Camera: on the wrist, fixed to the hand. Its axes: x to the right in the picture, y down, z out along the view.
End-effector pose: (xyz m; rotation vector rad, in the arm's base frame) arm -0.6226 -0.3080 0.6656 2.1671 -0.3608 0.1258
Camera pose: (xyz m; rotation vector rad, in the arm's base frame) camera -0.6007 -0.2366 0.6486 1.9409 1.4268 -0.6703
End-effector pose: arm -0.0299 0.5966 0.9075 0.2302 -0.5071 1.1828
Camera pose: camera 0.0377 0.5974 0.8715 0.5376 -0.0760 -0.3437
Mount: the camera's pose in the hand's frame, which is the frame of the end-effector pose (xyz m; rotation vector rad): 0.0021 -0.0589 -0.0489 0.1065 0.0685 -1.5930
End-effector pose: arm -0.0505 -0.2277 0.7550 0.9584 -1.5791 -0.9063
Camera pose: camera 0.0051 -0.2571 0.7113 2.3300 -0.5218 -1.7471
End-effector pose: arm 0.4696 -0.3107 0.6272 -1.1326 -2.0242 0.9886
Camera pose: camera 0.4820 -0.3146 0.7027 0.6008 -1.9429 0.1575
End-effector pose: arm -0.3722 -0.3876 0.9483 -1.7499 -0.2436 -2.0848
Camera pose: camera -0.4409 -0.3537 0.9479 0.8826 1.3879 1.7563
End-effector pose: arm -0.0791 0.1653 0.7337 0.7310 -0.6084 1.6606
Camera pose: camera -0.0287 0.2141 0.7030 0.8462 0.1932 0.2173
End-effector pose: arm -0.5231 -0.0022 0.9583 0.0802 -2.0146 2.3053
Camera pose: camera -0.5191 0.0541 1.0100 1.0890 -0.9395 1.2335
